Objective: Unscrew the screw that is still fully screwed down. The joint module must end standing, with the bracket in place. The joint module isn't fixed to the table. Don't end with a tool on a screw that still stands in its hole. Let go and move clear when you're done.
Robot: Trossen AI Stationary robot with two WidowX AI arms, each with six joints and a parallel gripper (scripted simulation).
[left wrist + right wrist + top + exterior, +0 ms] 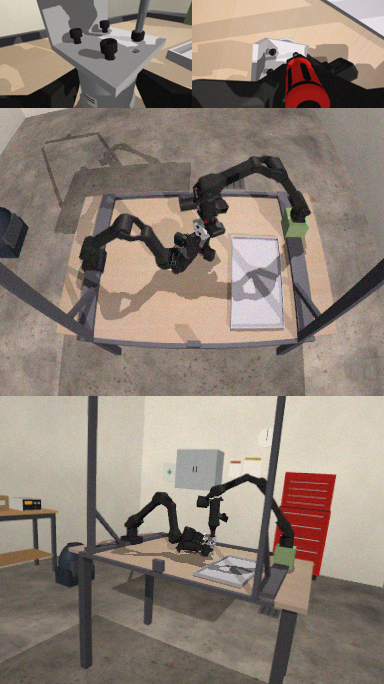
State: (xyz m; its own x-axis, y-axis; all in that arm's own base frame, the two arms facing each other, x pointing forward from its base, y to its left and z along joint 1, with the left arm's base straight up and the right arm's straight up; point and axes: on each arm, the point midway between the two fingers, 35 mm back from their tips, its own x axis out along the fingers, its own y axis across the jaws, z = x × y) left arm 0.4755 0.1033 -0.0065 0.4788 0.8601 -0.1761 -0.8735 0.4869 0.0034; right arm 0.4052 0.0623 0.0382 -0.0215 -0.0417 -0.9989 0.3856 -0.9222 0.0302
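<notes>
My right gripper is now 30 mm above the red screwdriver. The rest, counted from my right hand: dark frame rail (280 mm ahead, 10 mm to the left, 140 mm below); then joint module (20 mm ahead, 20 mm to the left, 120 mm below); then l-shaped bracket (20 mm ahead, 20 mm to the left, 80 mm below).
My left hand is 20 mm short of the joint module, 20 mm to the left of it and 10 mm above it. Round my left hand: red screwdriver 40 mm to the right, 90 mm above; dark frame rail 280 mm ahead, 30 mm to the right, 30 mm below; l-shaped bracket 20 mm ahead, 20 mm to the right, 40 mm above.
</notes>
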